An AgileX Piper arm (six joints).
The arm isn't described. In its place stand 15 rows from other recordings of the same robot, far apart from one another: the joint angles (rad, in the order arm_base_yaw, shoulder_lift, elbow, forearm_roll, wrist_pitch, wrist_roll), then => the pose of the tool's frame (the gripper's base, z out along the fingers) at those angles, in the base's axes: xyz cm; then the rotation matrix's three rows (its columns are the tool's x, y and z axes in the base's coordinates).
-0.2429, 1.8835, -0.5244, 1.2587, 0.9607, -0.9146 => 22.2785 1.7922 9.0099; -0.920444 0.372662 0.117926; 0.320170 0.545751 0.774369; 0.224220 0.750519 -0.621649
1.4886, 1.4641, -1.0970, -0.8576, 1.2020, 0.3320 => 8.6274 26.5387 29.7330; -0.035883 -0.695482 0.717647; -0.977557 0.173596 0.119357; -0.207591 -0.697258 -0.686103
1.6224, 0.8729, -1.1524, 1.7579, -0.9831, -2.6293 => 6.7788 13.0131 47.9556; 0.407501 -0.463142 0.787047; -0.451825 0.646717 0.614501; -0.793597 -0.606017 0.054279
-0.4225, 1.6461, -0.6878, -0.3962, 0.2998, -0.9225 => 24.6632 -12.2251 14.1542; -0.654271 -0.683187 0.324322; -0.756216 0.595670 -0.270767; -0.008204 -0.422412 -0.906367
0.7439, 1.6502, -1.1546, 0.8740, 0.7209, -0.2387 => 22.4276 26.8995 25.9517; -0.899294 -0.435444 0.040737; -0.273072 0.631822 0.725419; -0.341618 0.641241 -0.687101
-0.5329, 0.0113, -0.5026, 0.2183, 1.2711, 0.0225 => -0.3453 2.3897 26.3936; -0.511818 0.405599 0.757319; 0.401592 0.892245 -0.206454; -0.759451 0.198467 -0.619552
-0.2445, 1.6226, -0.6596, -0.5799, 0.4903, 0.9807 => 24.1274 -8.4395 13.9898; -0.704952 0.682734 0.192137; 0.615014 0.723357 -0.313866; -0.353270 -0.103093 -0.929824
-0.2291, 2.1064, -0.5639, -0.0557, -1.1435, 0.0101 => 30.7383 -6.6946 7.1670; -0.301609 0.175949 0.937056; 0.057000 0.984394 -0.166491; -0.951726 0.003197 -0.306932
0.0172, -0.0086, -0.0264, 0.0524, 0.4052, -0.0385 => 5.0811 0.2753 18.6211; -0.279060 -0.034326 0.959660; 0.004863 0.999298 0.037158; -0.960261 0.015036 -0.278697
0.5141, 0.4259, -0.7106, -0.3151, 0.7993, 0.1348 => 6.7451 1.4875 35.1712; -0.312776 -0.330442 0.890494; -0.275796 0.928736 0.247763; -0.908905 -0.168100 -0.381621
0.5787, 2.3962, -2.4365, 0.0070, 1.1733, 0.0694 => 43.9393 28.7762 26.1114; -0.762140 -0.496012 0.416070; -0.411857 0.867315 0.279533; -0.499516 0.041682 -0.865302
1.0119, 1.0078, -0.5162, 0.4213, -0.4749, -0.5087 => 12.6018 16.9404 30.7042; 0.112757 -0.725306 0.679130; -0.058865 0.677412 0.733244; -0.991877 -0.122656 0.033688
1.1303, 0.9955, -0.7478, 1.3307, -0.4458, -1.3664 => 12.5010 17.5813 35.8674; 0.018777 -0.643055 0.765590; -0.089066 0.761605 0.641892; -0.995849 -0.080241 -0.042974
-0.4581, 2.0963, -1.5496, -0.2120, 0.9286, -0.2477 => 37.6032 -20.2511 16.8400; -0.989392 0.109412 0.095567; 0.084385 0.968328 -0.234990; -0.118251 -0.224432 -0.967288
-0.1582, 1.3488, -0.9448, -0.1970, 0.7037, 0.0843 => 26.3384 -5.3689 27.3266; -0.849702 0.166417 0.500311; 0.068587 0.975708 -0.208062; -0.522783 -0.142476 -0.840475
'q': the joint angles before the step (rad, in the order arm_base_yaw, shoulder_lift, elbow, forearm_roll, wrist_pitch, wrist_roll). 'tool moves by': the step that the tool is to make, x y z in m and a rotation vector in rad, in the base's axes. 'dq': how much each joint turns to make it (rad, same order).
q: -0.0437 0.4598 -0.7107 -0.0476 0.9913 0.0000
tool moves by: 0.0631 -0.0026 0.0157 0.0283 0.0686 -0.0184
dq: -0.0001 0.2804 -0.1183 -0.0008 -0.0911 0.0351
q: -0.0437 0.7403 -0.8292 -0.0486 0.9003 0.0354
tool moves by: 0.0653 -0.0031 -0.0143 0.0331 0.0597 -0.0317
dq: -0.0003 0.2550 -0.0570 -0.0092 -0.1349 0.0552
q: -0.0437 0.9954 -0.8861 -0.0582 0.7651 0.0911
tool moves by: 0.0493 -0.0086 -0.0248 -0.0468 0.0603 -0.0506
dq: -0.0002 0.2028 -0.0411 -0.1211 -0.0963 0.1022
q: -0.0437 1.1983 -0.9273 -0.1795 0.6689 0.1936
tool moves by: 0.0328 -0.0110 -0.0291 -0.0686 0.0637 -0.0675
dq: -0.0034 0.1564 -0.0207 -0.1829 -0.0511 0.1618
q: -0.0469 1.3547 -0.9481 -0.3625 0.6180 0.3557
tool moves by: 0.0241 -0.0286 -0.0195 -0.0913 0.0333 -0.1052
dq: -0.0611 0.1278 -0.0417 -0.2064 -0.0201 0.1638
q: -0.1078 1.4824 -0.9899 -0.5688 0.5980 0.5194
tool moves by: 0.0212 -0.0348 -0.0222 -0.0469 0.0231 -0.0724
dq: -0.0897 0.1288 -0.0493 -0.1177 -0.0482 0.0777
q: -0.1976 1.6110 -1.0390 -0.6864 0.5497 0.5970
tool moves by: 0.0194 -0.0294 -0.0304 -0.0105 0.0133 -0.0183
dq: -0.0751 0.1339 -0.0411 -0.0821 -0.0895 0.0477
